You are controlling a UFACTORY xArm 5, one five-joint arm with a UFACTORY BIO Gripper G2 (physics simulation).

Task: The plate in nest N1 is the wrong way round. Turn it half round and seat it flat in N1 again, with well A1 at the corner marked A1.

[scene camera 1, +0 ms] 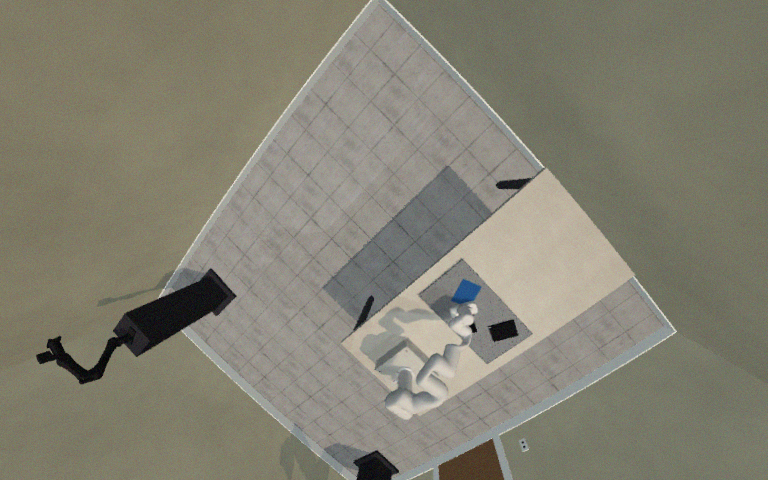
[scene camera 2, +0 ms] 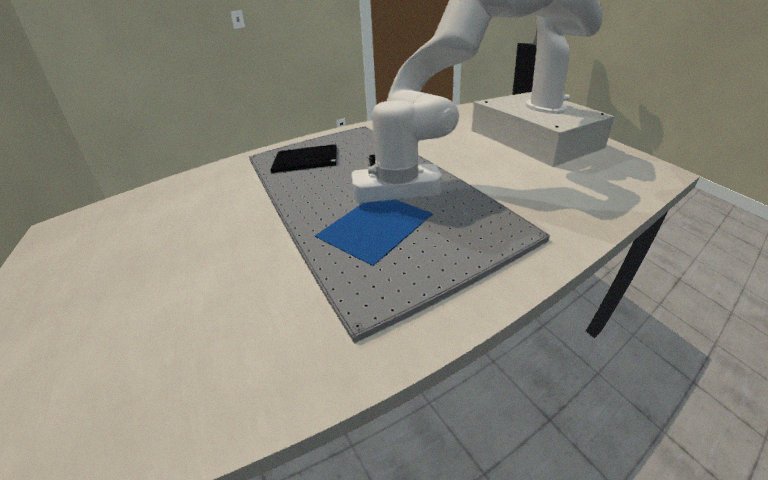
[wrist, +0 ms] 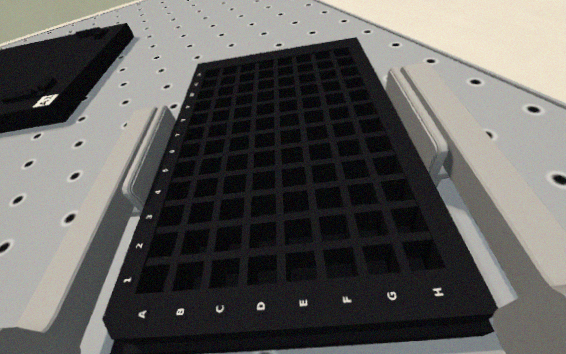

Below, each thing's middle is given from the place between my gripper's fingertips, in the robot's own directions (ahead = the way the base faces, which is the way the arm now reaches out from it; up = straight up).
Labels:
Now: hand 10 mm short of the black well plate [wrist: 290, 202] and 20 mm to the right of it. Round my hand: flat blue rectangle [scene camera 2: 370, 231]: 130 mm ahead, 200 mm to the left, 10 mm below; black nest [scene camera 2: 304, 158]: 160 mm ahead, 160 mm to the right, 10 mm below.

